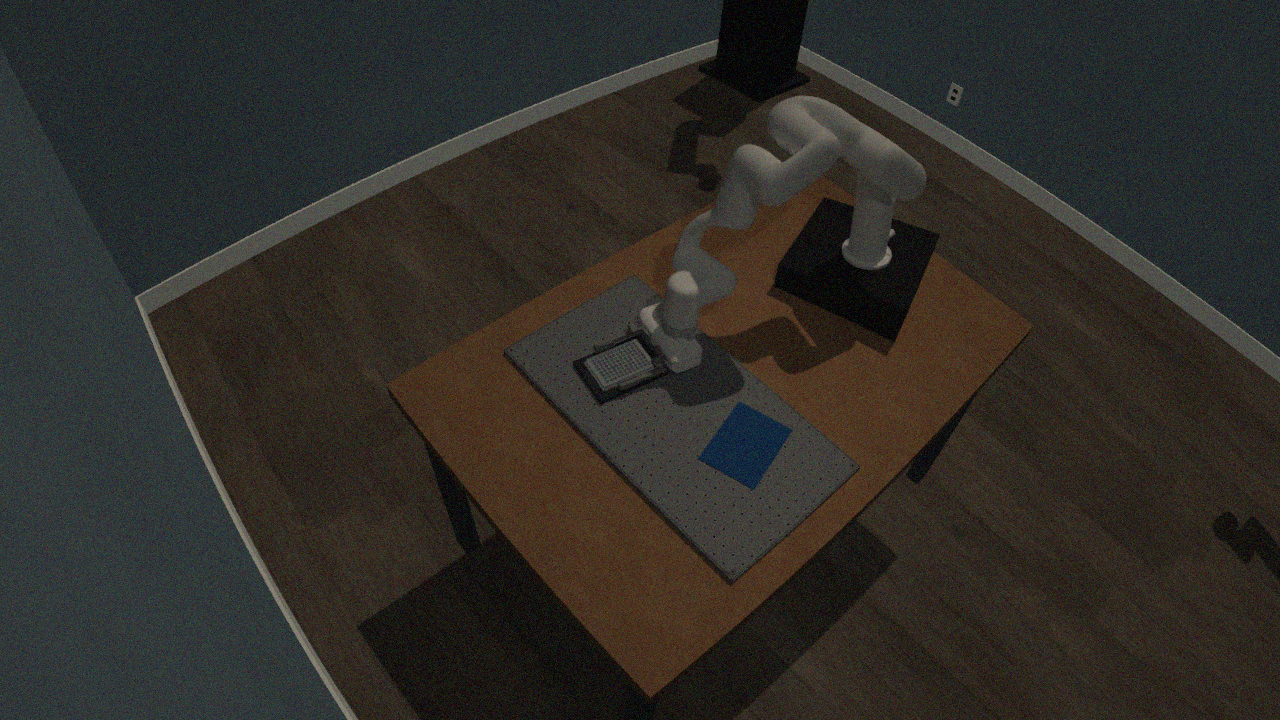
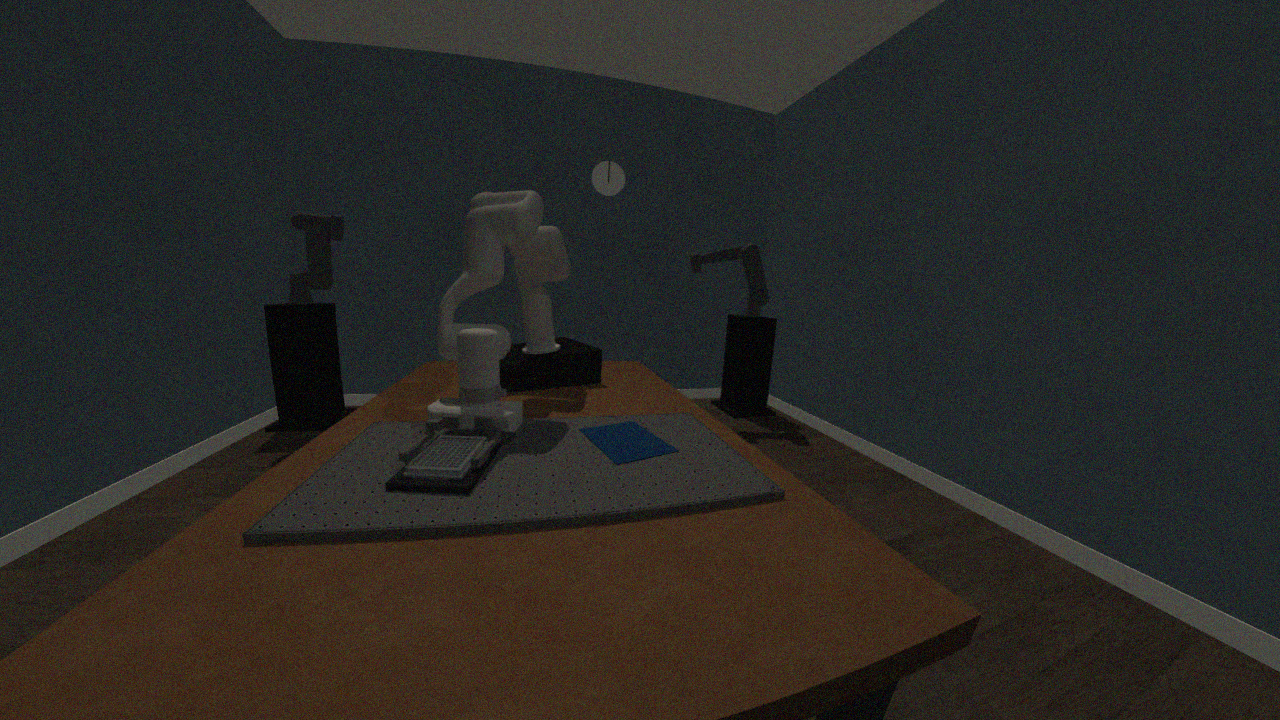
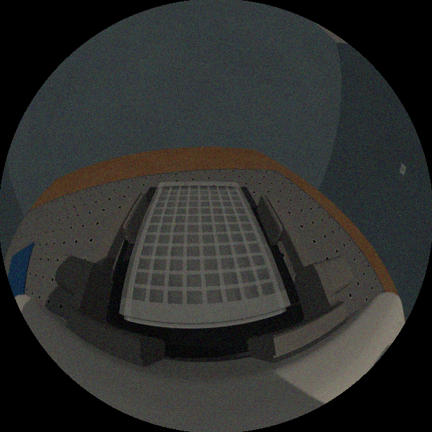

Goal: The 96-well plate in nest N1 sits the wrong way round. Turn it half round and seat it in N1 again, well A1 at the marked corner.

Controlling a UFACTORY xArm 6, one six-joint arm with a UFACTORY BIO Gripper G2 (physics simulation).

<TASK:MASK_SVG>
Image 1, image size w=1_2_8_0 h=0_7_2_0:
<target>my gripper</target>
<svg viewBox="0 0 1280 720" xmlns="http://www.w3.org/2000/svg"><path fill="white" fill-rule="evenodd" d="M664 302L645 307L640 311L640 328L635 323L629 324L626 332L593 344L595 353L599 353L614 347L614 342L641 334L647 343L651 342L655 347L654 354L656 357L651 359L654 370L618 382L618 388L621 391L659 375L663 371L663 361L675 373L696 367L701 362L703 349L695 338L693 340L689 338L674 338L663 330Z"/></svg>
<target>pale 96-well plate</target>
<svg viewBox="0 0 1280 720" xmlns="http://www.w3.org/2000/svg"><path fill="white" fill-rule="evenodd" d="M637 339L592 356L584 362L584 365L603 392L617 387L618 382L635 375L640 376L654 370L654 366L651 363L652 358Z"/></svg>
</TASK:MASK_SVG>
